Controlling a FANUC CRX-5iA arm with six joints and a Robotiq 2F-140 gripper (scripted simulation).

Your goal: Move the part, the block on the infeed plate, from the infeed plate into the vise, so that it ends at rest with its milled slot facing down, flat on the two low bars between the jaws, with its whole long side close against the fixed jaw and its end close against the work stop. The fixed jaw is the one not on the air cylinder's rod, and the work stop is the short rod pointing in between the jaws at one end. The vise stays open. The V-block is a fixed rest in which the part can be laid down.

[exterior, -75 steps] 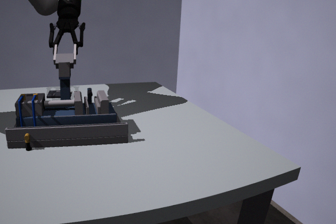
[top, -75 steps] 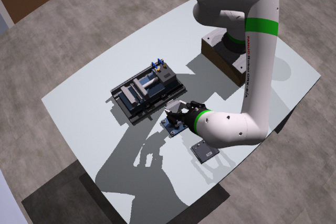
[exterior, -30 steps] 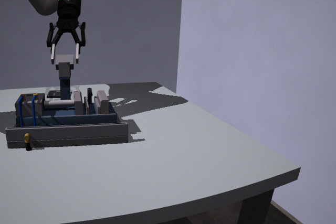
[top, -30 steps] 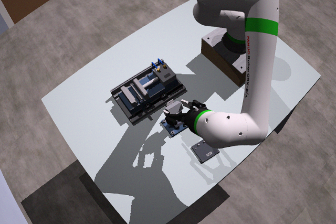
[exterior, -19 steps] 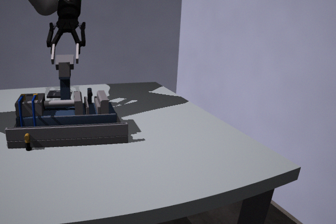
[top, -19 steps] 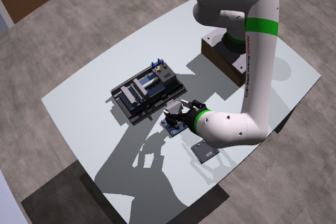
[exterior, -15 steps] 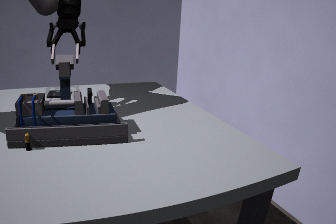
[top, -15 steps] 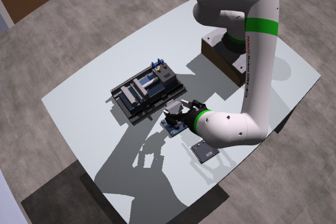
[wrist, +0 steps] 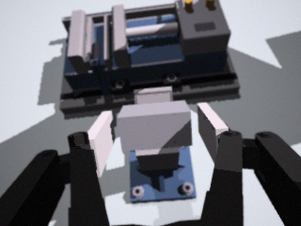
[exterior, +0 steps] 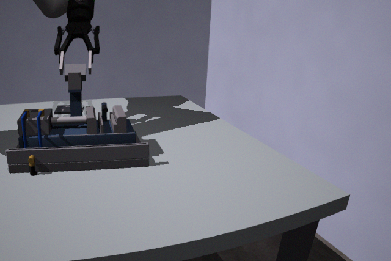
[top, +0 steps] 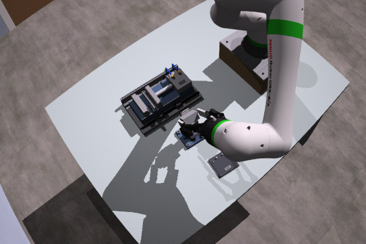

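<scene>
My hand is 10 mm to the left of the part and 30 mm above it. Round my hand: dark infeed plate 50 mm behind, 160 mm to the left, 170 mm below; then blue work stop 90 mm ahead, 150 mm to the right, 120 mm below; then black work stop 90 mm ahead, 170 mm to the right, 90 mm below.
</scene>
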